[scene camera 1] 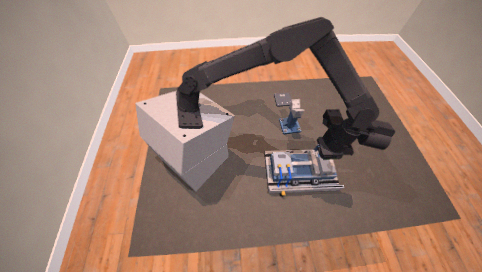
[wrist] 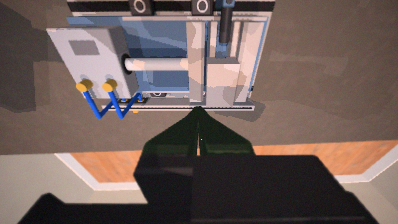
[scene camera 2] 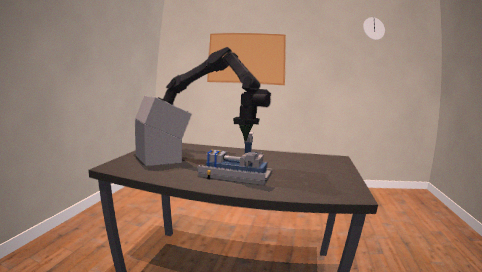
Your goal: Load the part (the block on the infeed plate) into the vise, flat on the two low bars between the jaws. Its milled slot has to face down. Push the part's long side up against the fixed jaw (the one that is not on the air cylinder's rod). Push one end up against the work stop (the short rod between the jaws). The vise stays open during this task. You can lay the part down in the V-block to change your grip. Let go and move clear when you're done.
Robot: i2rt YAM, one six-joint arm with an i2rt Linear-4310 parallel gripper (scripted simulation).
In view: my gripper (wrist: 198, 111), a part (wrist: 221, 77) and a vise (wrist: 145, 38).
